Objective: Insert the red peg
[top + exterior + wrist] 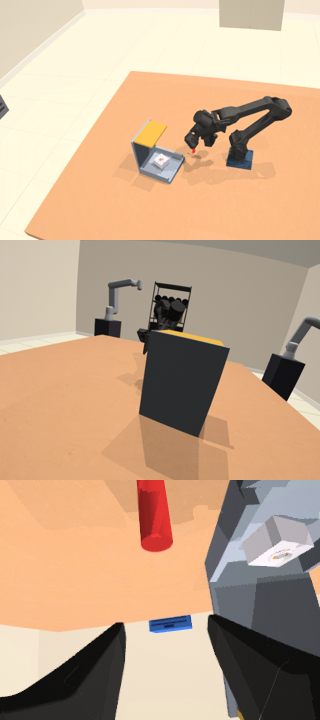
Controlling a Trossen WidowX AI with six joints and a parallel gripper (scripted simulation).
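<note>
My gripper tip is now 30 mm past the red peg and 70 mm above it. Round my gripper tip: orange roof (110 mm ahead, 140 mm to the left, 100 mm above); then dark back wall (160 mm ahead, 140 mm to the left).
</note>
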